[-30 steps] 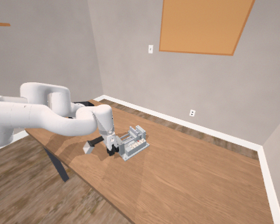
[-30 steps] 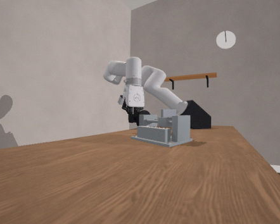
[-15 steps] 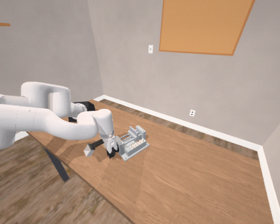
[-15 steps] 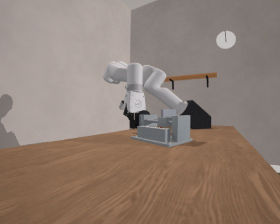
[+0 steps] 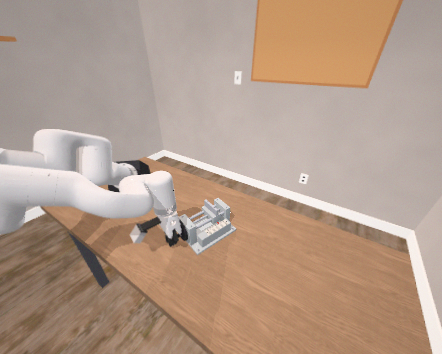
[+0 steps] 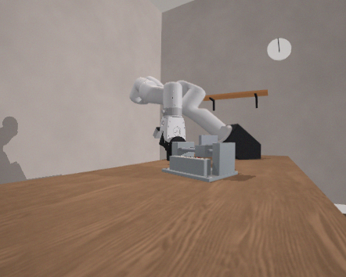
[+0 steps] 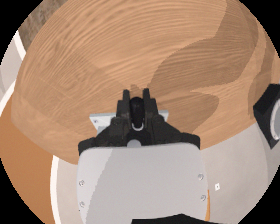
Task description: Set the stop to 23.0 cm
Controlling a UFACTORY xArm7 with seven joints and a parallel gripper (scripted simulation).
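Right now the handwheel is 20 mm to the left of my hand, 20 mm ahead of it and 10 mm above it. From my hand the other things lie so: sliding stop block (130 mm to the left, 130 mm ahead, 50 mm above).
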